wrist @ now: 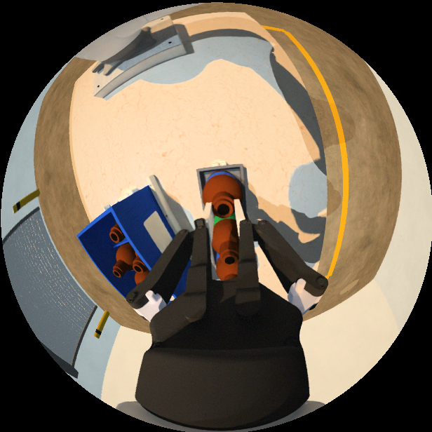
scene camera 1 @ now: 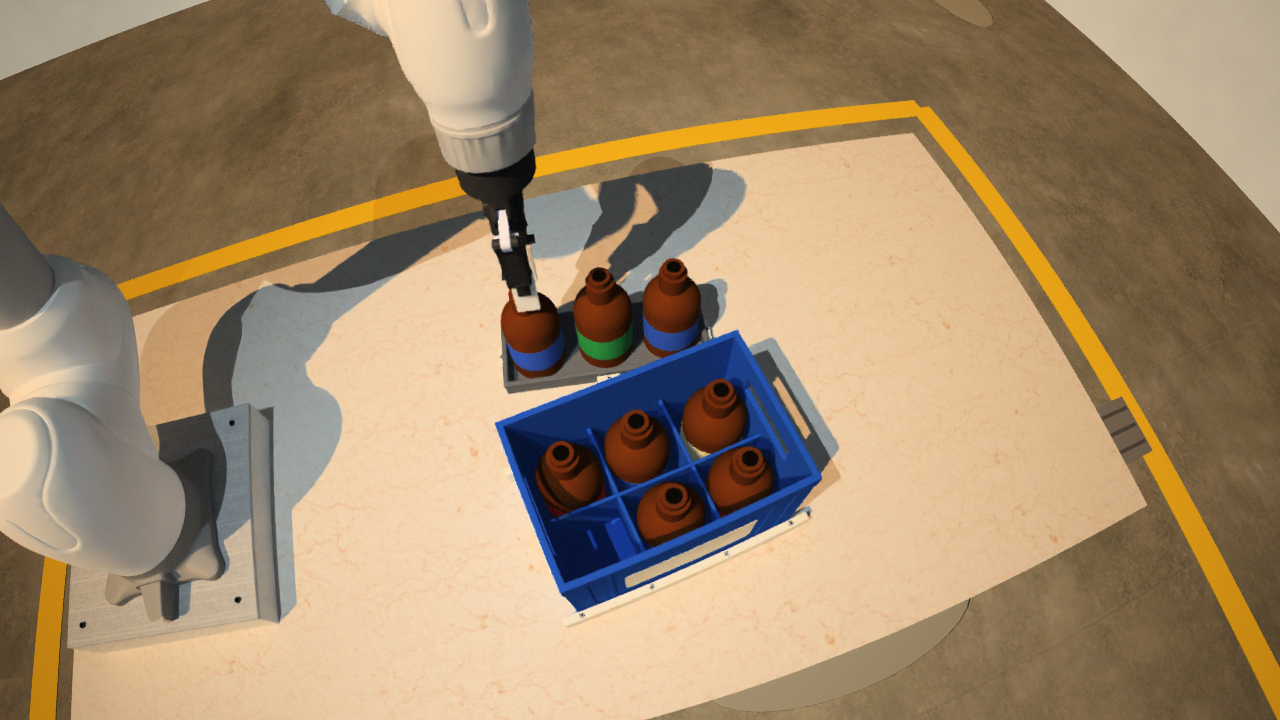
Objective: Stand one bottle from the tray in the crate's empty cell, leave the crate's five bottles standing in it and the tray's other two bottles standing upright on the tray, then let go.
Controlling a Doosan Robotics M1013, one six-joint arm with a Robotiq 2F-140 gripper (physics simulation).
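Places are measured from the arm's base along level axes (x left, y back, z up), in metres.
Where they show: gripper, between the fingertips: (scene camera 1: 527,294); arm's base, origin of its link: (scene camera 1: 162,527).
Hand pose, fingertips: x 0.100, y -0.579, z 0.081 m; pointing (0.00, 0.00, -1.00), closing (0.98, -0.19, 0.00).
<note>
Each offset is from my fingertips to the top centre of the thing. "pt": to the spot under its first point. Level surfaces: height alone.
My gripper (scene camera 1: 527,302) (wrist: 223,209) is shut on the neck of a brown bottle with a blue band {dx +0.000, dy +0.006, dz +0.016 m} (scene camera 1: 533,333) (wrist: 219,187), which stands upright at the left end of the grey tray {pt dx -0.049, dy +0.022, dz -0.131 m} (scene camera 1: 537,385) (wrist: 244,175). A green-banded bottle {dx -0.017, dy -0.085, dz +0.015 m} (scene camera 1: 603,315) stands in the tray's middle, and another blue-banded bottle {dx -0.036, dy -0.171, dz +0.015 m} (scene camera 1: 671,302) at its right end; fingers partly hide these two in the wrist view. The blue crate {dx -0.249, dy -0.065, dz +0.030 m} (scene camera 1: 572,416) (wrist: 134,200) holds several brown bottles standing in its cells. Its empty cell {pt dx -0.271, dy +0.036, dz -0.137 m} (scene camera 1: 581,546) is at the near left corner in the scene view.
The crate stands close in front of the tray, its high walls rising beside it. A light strip {pt dx -0.344, dy -0.071, dz -0.115 m} (scene camera 1: 689,567) runs along the crate's near side. The arm's base plate (scene camera 1: 237,510) (wrist: 145,70) is at the left of the pale table top {dz -0.145 m} (scene camera 1: 939,340) in the scene view.
</note>
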